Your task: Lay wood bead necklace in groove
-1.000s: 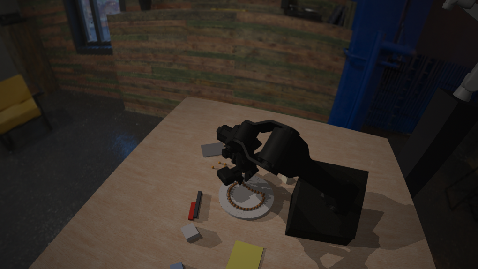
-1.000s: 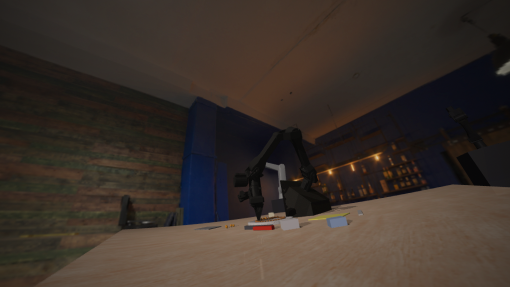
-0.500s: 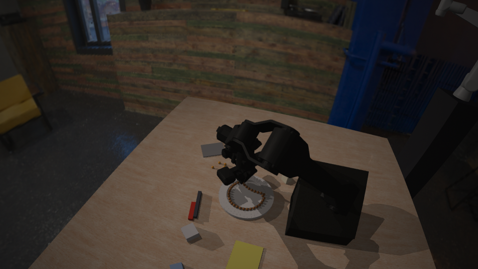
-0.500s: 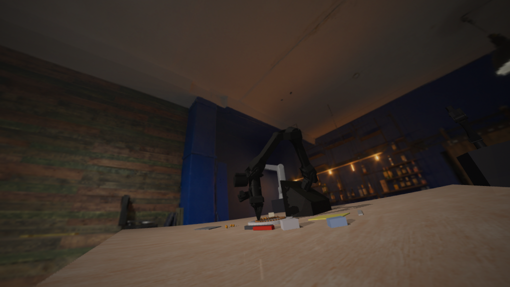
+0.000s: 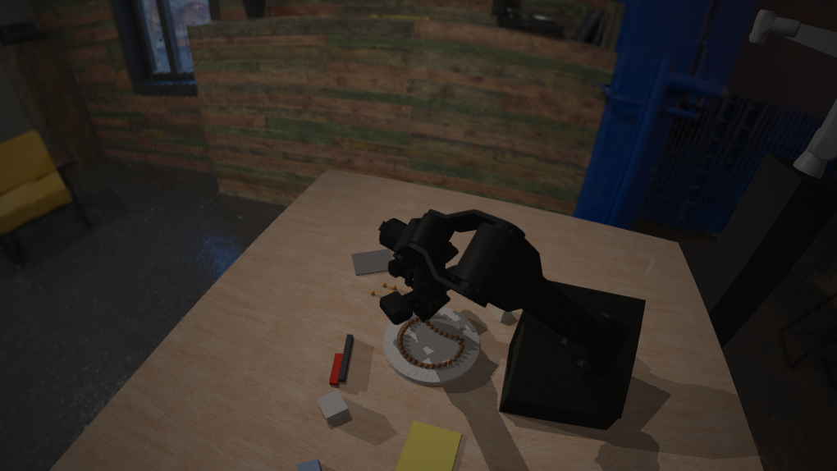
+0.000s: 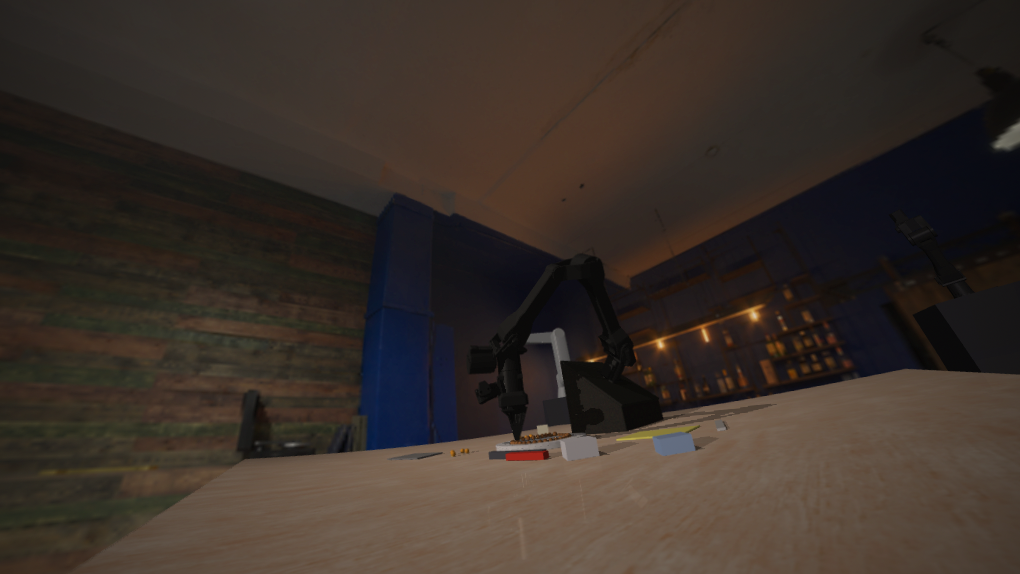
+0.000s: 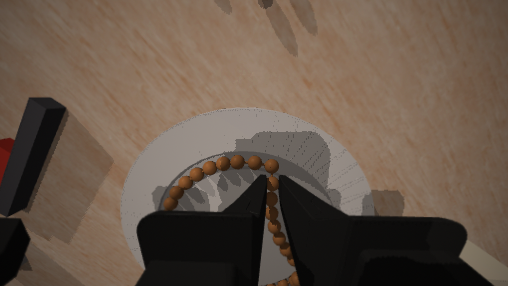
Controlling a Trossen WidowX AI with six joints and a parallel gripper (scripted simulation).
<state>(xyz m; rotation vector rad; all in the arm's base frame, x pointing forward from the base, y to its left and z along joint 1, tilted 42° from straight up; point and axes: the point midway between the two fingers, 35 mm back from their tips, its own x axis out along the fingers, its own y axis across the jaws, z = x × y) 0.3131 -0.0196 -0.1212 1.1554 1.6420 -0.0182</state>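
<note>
My gripper tip is 30 mm past the round white bead board, 50 mm to the right of it and 10 mm above it. The rest, counted from my gripper tip: grey tile 170 mm ahead, 160 mm to the right, 10 mm below; dark bar 130 mm ahead, 150 mm to the left, 10 mm below; pale cube 170 mm behind, 70 mm to the right.
</note>
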